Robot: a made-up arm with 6 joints.
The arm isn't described. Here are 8 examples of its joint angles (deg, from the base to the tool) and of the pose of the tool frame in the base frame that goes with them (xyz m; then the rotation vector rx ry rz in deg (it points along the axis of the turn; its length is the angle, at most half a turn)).
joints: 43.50 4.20 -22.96 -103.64 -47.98 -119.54
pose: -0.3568 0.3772 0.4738 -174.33 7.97 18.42
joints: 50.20 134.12 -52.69 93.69 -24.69 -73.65
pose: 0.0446 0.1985 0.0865 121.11 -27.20 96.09
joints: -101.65 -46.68 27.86 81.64 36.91 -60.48
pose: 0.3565 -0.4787 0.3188 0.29 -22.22 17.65
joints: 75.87 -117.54 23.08 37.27 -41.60 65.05
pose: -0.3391 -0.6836 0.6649 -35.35 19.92 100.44
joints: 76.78 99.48 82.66 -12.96 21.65 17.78
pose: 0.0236 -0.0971 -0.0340 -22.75 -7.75 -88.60
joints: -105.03 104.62 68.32 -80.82 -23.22 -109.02
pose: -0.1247 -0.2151 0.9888 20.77 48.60 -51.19
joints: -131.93 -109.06 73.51 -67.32 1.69 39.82
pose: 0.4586 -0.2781 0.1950 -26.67 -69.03 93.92
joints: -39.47 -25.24 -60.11 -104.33 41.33 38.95
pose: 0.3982 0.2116 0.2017 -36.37 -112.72 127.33
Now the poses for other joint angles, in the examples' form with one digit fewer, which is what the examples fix.
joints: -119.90 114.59 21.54 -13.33 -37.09 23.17
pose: 0.156 -0.161 1.263 148.3 -37.3 -63.1
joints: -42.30 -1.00 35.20 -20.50 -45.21 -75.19
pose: 0.119 0.474 0.273 133.2 -45.4 -4.3
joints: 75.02 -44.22 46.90 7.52 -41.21 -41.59
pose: -0.228 0.117 1.067 38.6 100.8 -60.9
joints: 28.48 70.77 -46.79 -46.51 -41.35 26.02
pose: -0.072 0.090 -0.083 -58.5 16.4 -62.4
